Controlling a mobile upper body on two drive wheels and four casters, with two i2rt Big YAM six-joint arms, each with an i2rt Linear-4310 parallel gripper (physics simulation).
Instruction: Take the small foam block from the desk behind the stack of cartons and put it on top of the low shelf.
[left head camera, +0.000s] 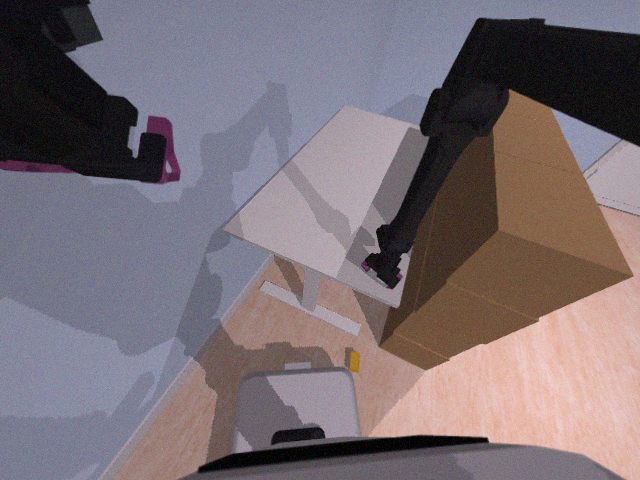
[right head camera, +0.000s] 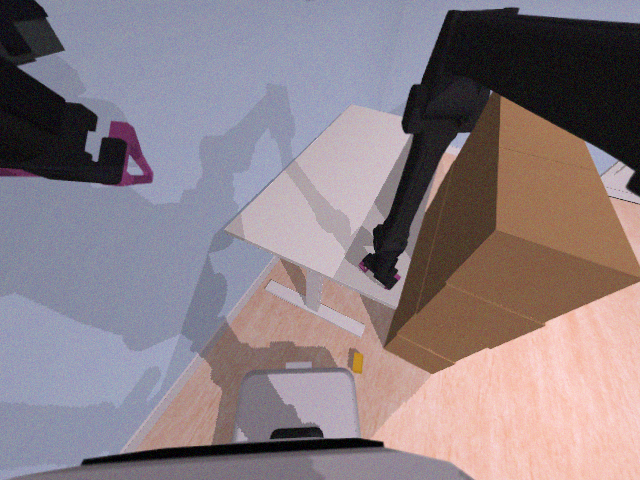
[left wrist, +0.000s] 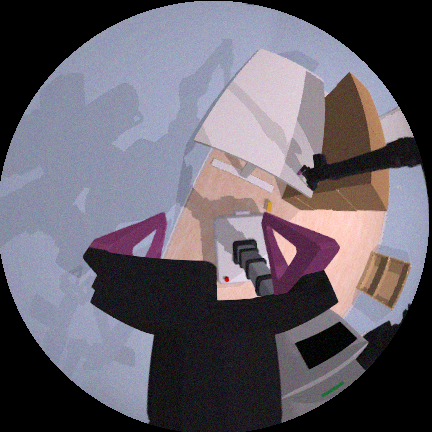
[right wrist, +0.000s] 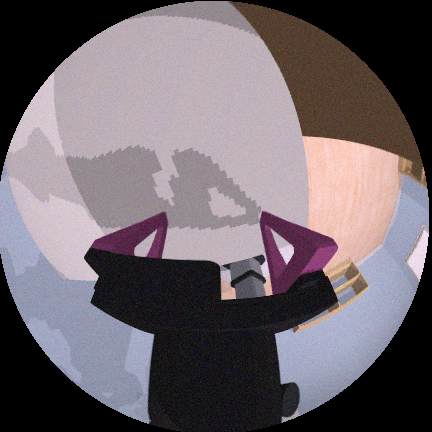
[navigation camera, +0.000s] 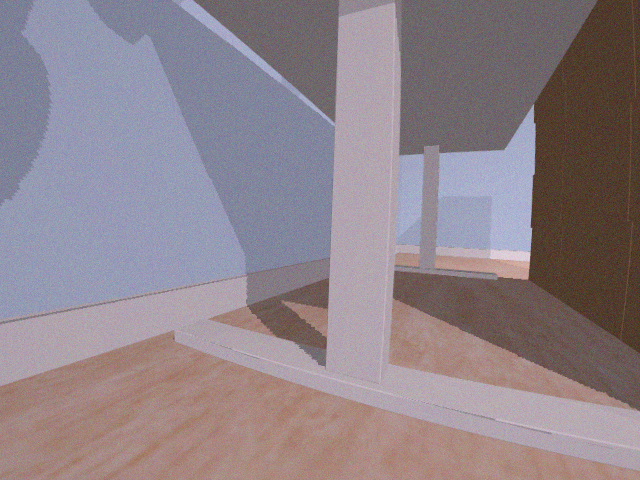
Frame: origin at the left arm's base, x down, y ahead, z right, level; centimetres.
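Seen in the pictures: left gripper, fingertip midpoint: (left head camera: 138, 172) (right head camera: 113, 175) (left wrist: 213, 217); right gripper, fingertip midpoint: (left head camera: 377, 279) (right head camera: 375, 279) (left wrist: 302, 179) (right wrist: 213, 216).
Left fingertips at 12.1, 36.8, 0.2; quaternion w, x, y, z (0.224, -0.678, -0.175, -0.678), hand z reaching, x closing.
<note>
Pixels of each thing's top centre, then the offset from my left fingertips to it, as dx, dy, dz. "*": a spot on its surface instead. Level surfaces: height alone.
- small yellow foam block, top centre: (right head camera: 359, 361) (left head camera: 356, 360) (left wrist: 270, 206) +121.7, +0.8, +55.3
- desk, surface height: dx +56.9
- low wooden shelf, surface height: dx +67.9
- desk's upright leg, surface spot: (navigation camera: 361, 206) * +103.2, +32.7, +29.5
The small yellow foam block (left head camera: 354, 361) (right head camera: 358, 362) (left wrist: 269, 206) lies on the floor between the robot's base and the desk (left head camera: 341, 144) (right head camera: 341, 149) (left wrist: 270, 85) (right wrist: 175, 75). The stack of brown cartons (left head camera: 547, 206) (right head camera: 547, 206) (left wrist: 350, 125) (right wrist: 340, 90) stands along the desk's right side. My right gripper (left head camera: 382, 273) (right head camera: 379, 273) (right wrist: 213, 216) is open and empty over the desk's near corner, beside the cartons. My left gripper (left wrist: 213, 217) is open and empty, high at the left, away from the block. A low wooden shelf (left wrist: 382, 276) (right wrist: 330, 313) shows partly in the right wrist view.
The base's grey deck (left head camera: 330, 397) (right head camera: 330, 397) is close to the block. The desk's upright leg (navigation camera: 361, 206) and long foot (left head camera: 336, 320) (right head camera: 341, 320) (navigation camera: 465, 408) stand ahead of the base. A blue wall (navigation camera: 129, 206) runs along the left. A white surface (left head camera: 620, 175) shows behind the cartons.
</note>
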